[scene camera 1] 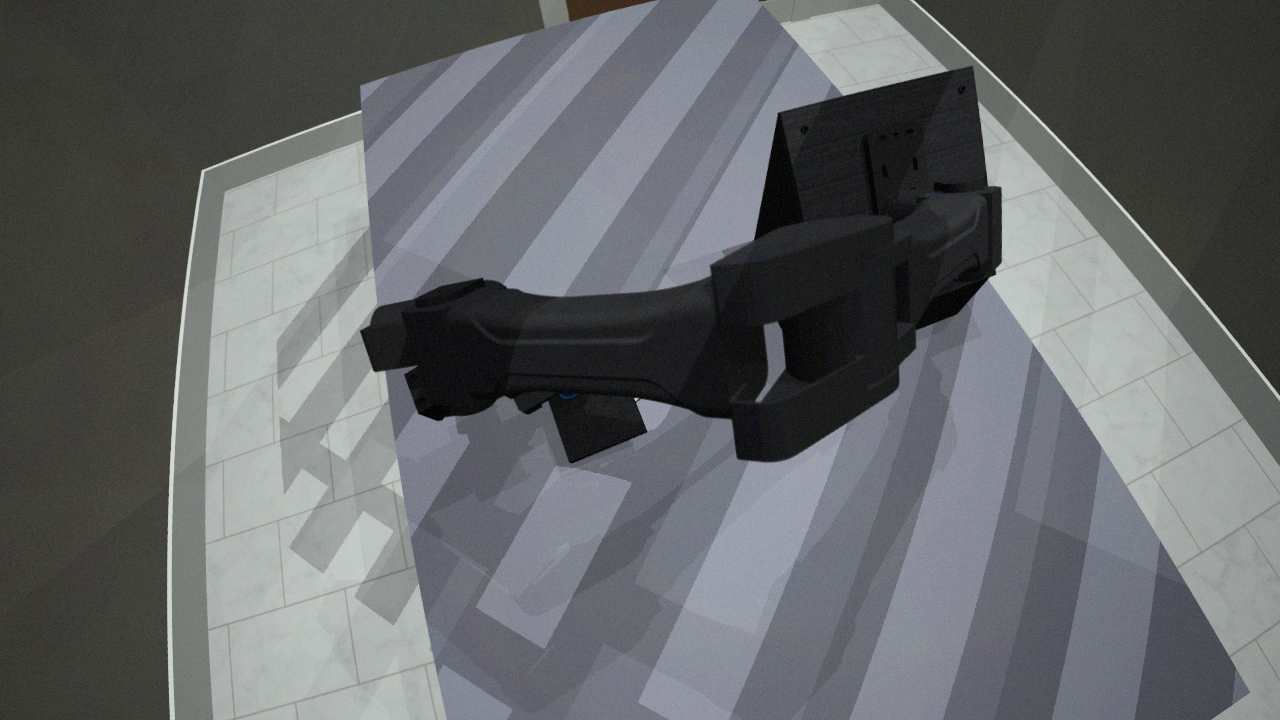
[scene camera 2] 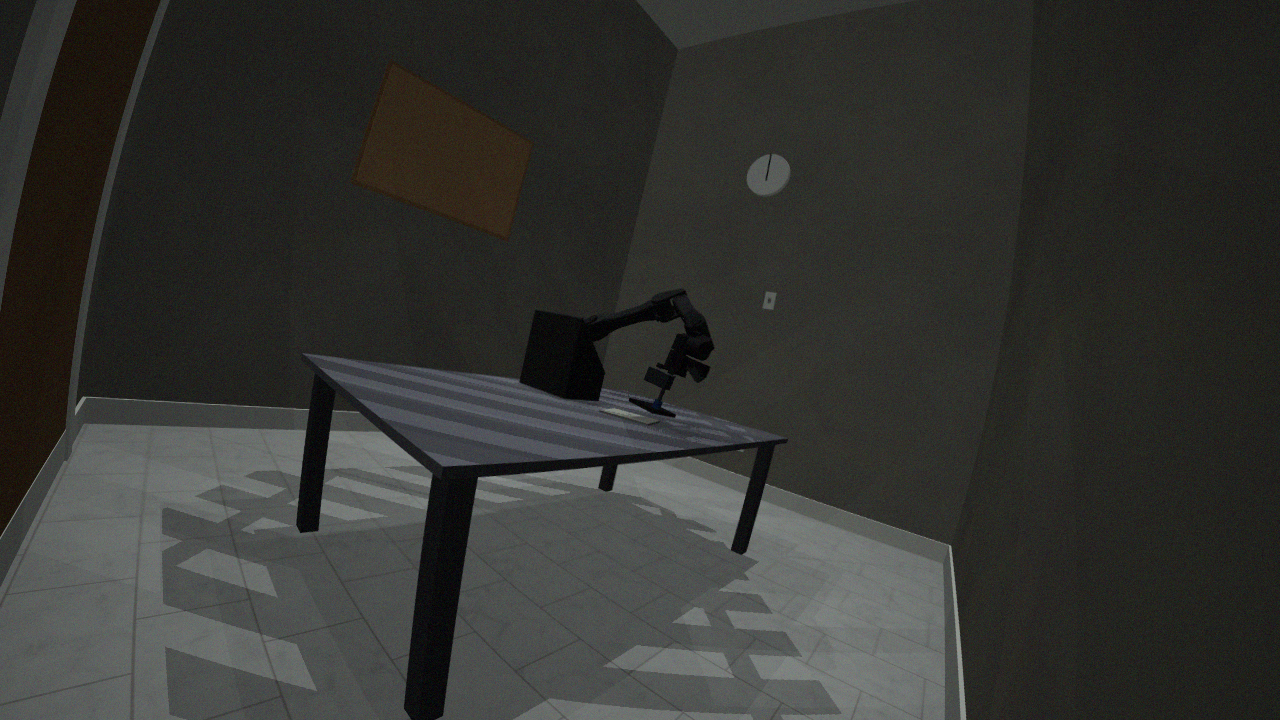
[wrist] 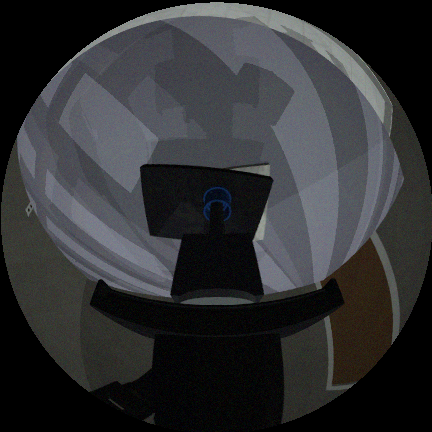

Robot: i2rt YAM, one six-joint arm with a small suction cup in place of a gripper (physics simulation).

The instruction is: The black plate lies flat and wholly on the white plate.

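Places are measured from the arm's base along level axes (x ahead, y left, z up), in millimetres.
Pixels of known places: hand at its tool point: [scene camera 2: 654, 411] [wrist: 216, 193]; arm's base at its link origin: [scene camera 1: 900, 218] [scene camera 2: 573, 345].
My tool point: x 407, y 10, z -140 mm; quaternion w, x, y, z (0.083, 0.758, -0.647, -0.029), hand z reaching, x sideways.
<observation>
Ahead of a thing's pixels: the offset from my tool point to its middle. Level surfaces: height alone.
The black plate @[dx -18, dy +14, dz +6 mm] [wrist: 181, 201] [scene camera 1: 597, 432] [scene camera 2: 652, 407] is a square dark slab hanging on my suction cup [wrist: 217, 204] [scene camera 1: 565, 395] [scene camera 2: 660, 392], which grips it near its middle. The white plate @[dx -62, dy -33, dz -34 mm] [wrist: 252, 166] [scene camera 2: 625, 412] lies on the table right under it. In the wrist view only thin pale strips of it show along the black plate's top right and right edges. The black plate sits very low over the white one, and I cannot tell whether they touch. In scene camera 1 my arm hides most of the black plate and all of the white plate.
The striped grey table @[dz -37 mm] [scene camera 1: 895, 582] [scene camera 2: 465, 420] holds the arm's black base box [scene camera 1: 882, 147] [scene camera 2: 559, 365] at its back edge. The plates are near the table's right side, in front of the base. My forearm [scene camera 1: 609, 336] stretches low across the table.
</observation>
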